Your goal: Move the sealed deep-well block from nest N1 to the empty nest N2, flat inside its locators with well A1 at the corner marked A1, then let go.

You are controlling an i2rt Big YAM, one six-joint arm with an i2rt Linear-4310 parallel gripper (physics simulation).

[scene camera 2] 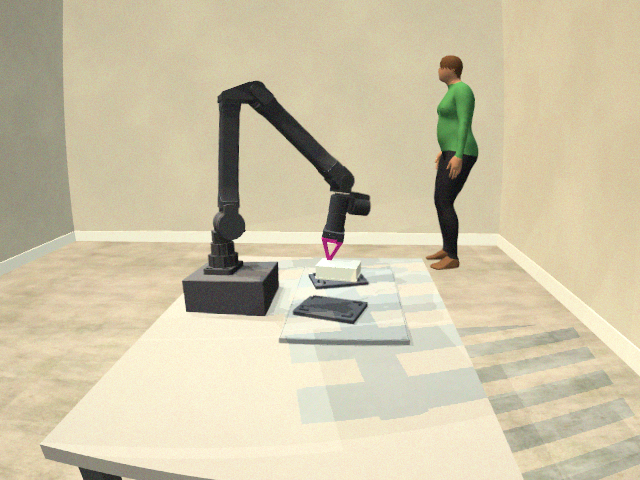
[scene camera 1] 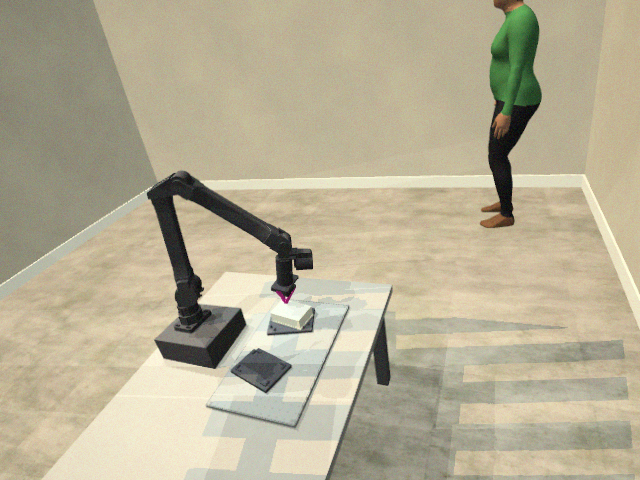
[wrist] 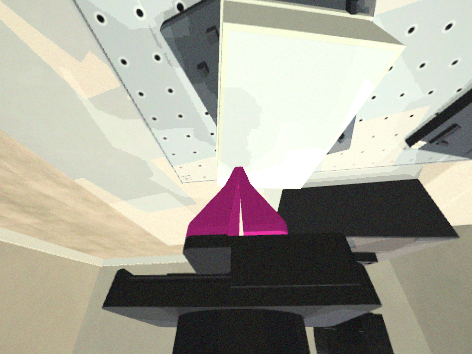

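Pixels of known places: gripper, between the fingertips: (scene camera 2: 329, 260) (scene camera 1: 285, 303) (wrist: 239, 172); arm's base, origin of its link: (scene camera 2: 224, 269) (scene camera 1: 193, 321).
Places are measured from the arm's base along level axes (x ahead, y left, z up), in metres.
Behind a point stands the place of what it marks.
The pale sealed deep-well block (scene camera 1: 292, 314) {x 0.334, y 0.138, z -0.020 m} (scene camera 2: 337, 270) {x 0.314, y 0.120, z -0.029 m} (wrist: 295, 100) {x 0.346, y 0.157, z -0.020 m} rests on dark nest N1 (scene camera 1: 282, 330) {x 0.306, y 0.094, z -0.061 m} (scene camera 2: 323, 283) {x 0.276, y 0.086, z -0.060 m} (wrist: 192, 60) {x 0.352, y 0.217, z -0.061 m}. Its sides look turned relative to the nest plate, and the plate's corners stick out from under it. My gripper (scene camera 1: 285, 301) {x 0.281, y 0.190, z -0.019 m} (scene camera 2: 329, 257) {x 0.281, y 0.190, z -0.019 m} (wrist: 239, 172) {x 0.281, y 0.190, z -0.019 m} is shut and empty, its magenta fingertips pointing down at the block's top near one end. I cannot tell whether they touch it. The dark nest N2 (scene camera 1: 261, 369) {x 0.324, y -0.087, z -0.061 m} (scene camera 2: 330, 308) {x 0.316, y -0.093, z -0.062 m} stands empty nearer the scene cameras; part of this nest also shows at the right of the wrist view (wrist: 450, 135) {x 0.269, y -0.034, z -0.062 m}. The A1 marks are too small to read.
Both nests stand on a perforated light board (scene camera 1: 248, 405) {x 0.348, y -0.214, z -0.073 m} (scene camera 2: 346, 333) {x 0.366, y -0.210, z -0.073 m} on the table (scene camera 1: 129, 423) {x 0.006, y -0.379, z -0.086 m} (scene camera 2: 206, 387) {x 0.113, y -0.463, z -0.086 m}. The arm's dark base box (scene camera 1: 183, 348) {x 0.044, y -0.116, z -0.010 m} (scene camera 2: 227, 297) {x 0.047, y -0.116, z -0.036 m} (wrist: 365, 210) {x 0.141, y -0.002, z -0.037 m} stands beside the board. A person in green (scene camera 1: 516, 67) (scene camera 2: 454, 118) stands beyond the table.
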